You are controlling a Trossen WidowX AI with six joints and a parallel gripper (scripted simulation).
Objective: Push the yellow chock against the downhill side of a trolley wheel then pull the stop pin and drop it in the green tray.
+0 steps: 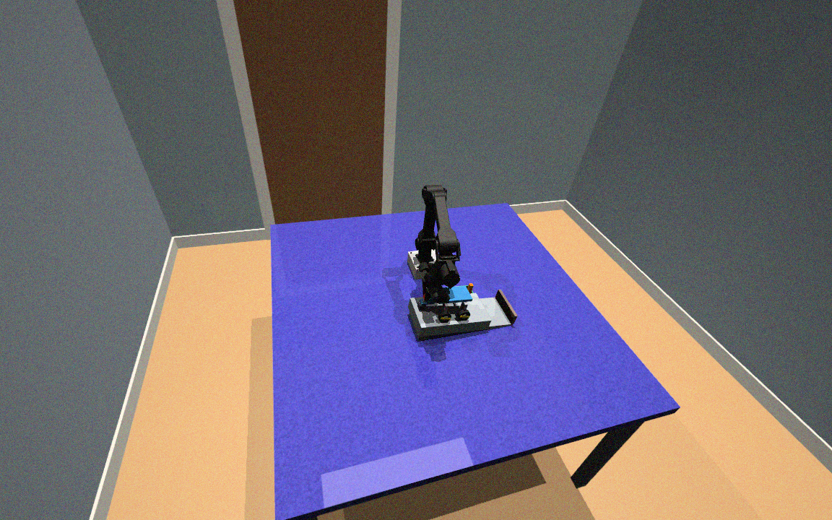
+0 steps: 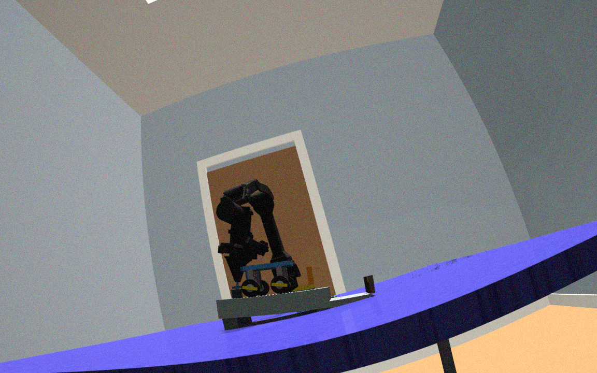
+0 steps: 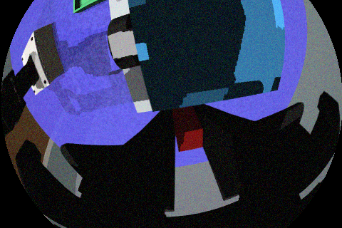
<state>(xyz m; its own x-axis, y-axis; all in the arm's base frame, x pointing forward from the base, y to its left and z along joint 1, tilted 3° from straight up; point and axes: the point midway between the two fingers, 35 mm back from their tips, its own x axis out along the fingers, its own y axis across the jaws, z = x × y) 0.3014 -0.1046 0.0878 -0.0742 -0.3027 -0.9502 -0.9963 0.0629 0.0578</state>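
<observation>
The yellow chock is 3 cm behind my gripper tip, 18 cm to the left of it and 4 cm below it. Also, from my gripper tip: brown end stop: 4 cm ahead, 34 cm to the left, 10 cm below; red-headed stop pin: right at my gripper tip; trolley: 3 cm ahead, 9 cm to the left, 2 cm below.
</observation>
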